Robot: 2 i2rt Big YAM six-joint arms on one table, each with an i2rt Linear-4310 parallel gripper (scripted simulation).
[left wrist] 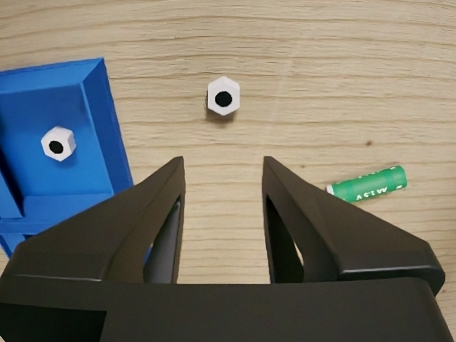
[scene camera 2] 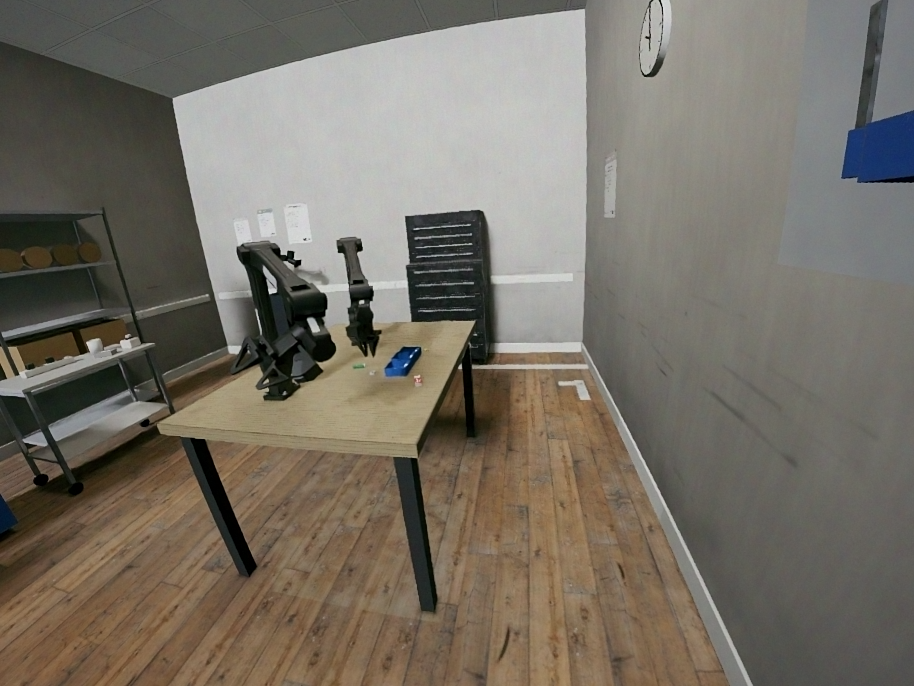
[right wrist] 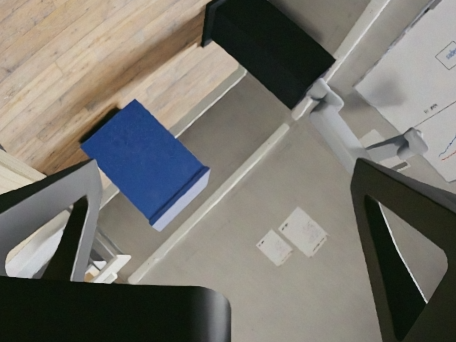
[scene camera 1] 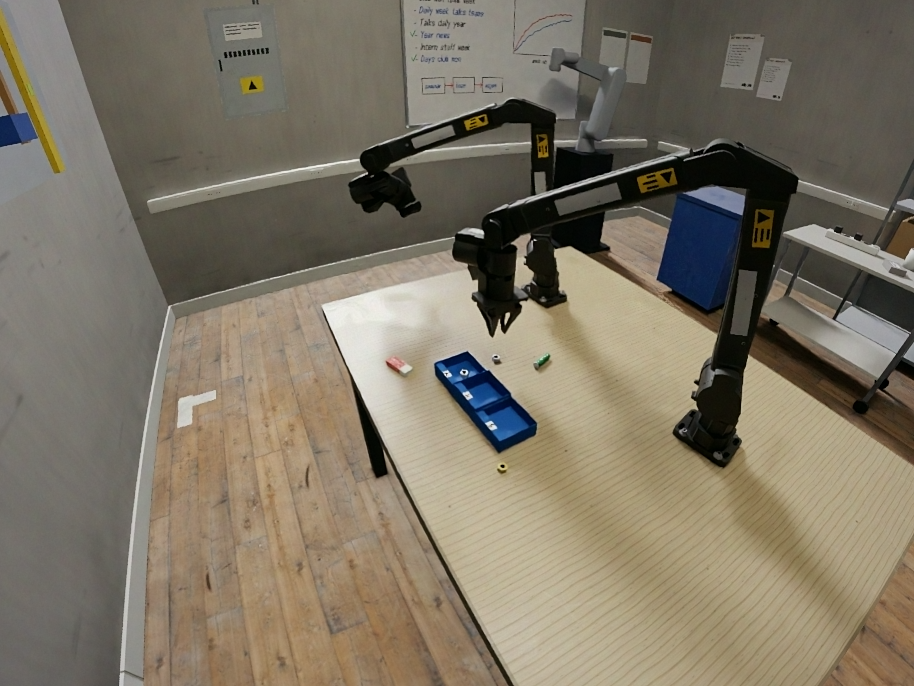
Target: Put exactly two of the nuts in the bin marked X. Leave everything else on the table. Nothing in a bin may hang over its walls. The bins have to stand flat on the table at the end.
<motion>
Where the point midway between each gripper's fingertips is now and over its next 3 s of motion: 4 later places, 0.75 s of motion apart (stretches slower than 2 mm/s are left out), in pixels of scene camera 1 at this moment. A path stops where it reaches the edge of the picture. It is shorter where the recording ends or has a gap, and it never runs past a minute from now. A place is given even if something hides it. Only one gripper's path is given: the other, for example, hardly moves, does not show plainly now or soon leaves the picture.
My left gripper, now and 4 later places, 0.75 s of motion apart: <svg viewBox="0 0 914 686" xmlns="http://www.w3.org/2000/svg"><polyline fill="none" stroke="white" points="497,334 495,355 496,356 494,337 462,355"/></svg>
</motion>
